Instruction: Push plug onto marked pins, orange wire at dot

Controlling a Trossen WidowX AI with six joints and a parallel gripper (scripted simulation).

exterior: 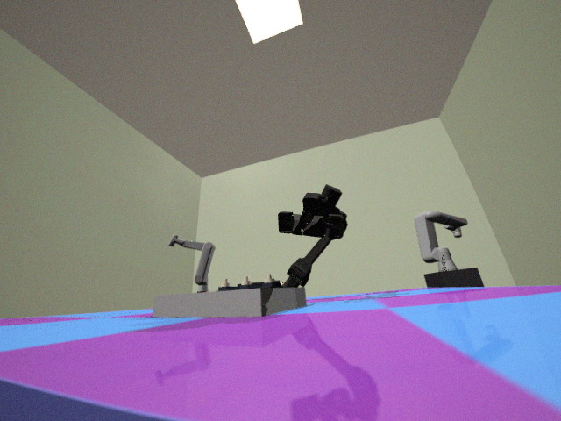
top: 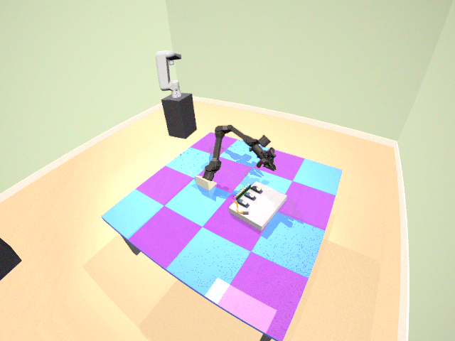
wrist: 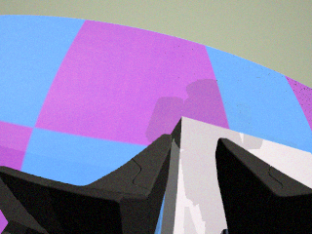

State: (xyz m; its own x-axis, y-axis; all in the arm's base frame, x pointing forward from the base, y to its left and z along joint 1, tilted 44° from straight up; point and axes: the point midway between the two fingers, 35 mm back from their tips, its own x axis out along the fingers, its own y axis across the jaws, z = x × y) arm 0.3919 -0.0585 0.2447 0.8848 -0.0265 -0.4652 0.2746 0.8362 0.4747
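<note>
My gripper tip is 190 mm to the left of the holder and 150 mm above it.
</note>
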